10 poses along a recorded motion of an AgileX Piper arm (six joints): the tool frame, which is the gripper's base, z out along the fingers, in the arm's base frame.
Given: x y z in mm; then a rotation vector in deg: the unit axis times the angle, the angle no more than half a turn.
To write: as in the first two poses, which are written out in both.
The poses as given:
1: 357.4 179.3 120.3 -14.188 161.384 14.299
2: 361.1 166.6 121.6 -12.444 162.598 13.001
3: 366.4 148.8 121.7 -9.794 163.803 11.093
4: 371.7 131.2 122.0 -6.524 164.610 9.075
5: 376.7 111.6 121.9 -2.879 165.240 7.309
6: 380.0 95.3 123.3 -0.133 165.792 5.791
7: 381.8 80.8 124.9 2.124 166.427 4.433
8: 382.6 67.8 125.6 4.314 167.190 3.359
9: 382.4 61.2 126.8 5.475 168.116 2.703
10: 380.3 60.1 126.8 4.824 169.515 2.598
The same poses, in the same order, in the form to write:
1: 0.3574 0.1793 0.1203 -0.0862 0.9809 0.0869 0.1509
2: 0.3611 0.1666 0.1216 -0.0753 0.9838 0.0787 0.1427
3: 0.3664 0.1488 0.1217 -0.0590 0.9868 0.0668 0.1351
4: 0.3717 0.1312 0.1220 -0.0392 0.9892 0.0545 0.1306
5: 0.3767 0.1116 0.1219 -0.0173 0.9908 0.0438 0.1268
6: 0.3800 0.0953 0.1233 -0.0008 0.9918 0.0346 0.1228
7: 0.3818 0.0808 0.1249 0.0127 0.9926 0.0264 0.1175
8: 0.3826 0.0678 0.1256 0.0256 0.9933 0.0200 0.1108
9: 0.3824 0.0612 0.1268 0.0324 0.9941 0.0160 0.1026
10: 0.3803 0.0601 0.1268 0.0283 0.9954 0.0153 0.0906
